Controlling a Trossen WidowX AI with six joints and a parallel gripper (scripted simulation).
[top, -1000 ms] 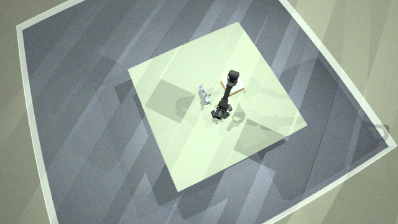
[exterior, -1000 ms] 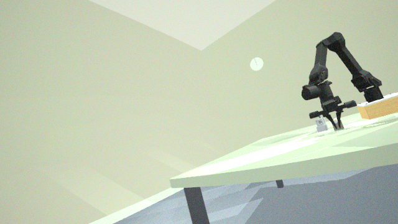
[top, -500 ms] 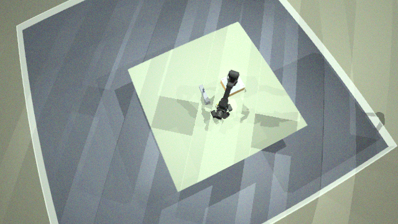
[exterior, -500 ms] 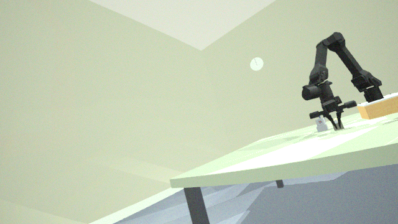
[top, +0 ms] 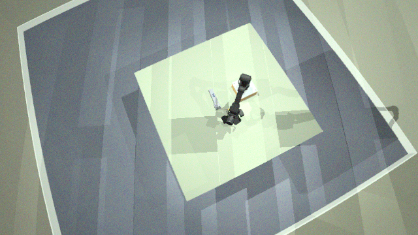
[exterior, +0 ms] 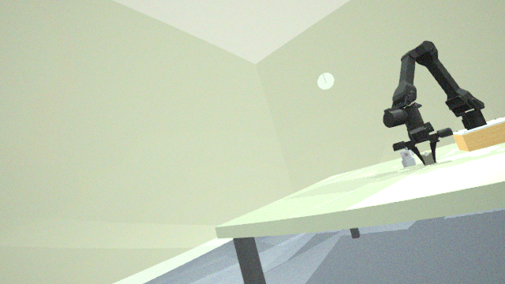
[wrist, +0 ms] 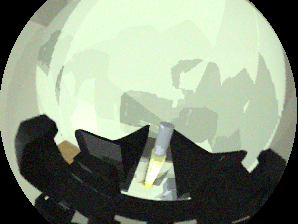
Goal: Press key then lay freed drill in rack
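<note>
Now: the drill 40 mm to the right of my gripper tip and 40 mm above it. Also, from my gripper tip: blue key: 100 mm ahead, 240 mm to the right, 50 mm above; then grey rack: 10 mm ahead, 50 mm to the right, 10 mm above; then drill fixture: 100 mm ahead, 210 mm to the right, 30 mm above.
</note>
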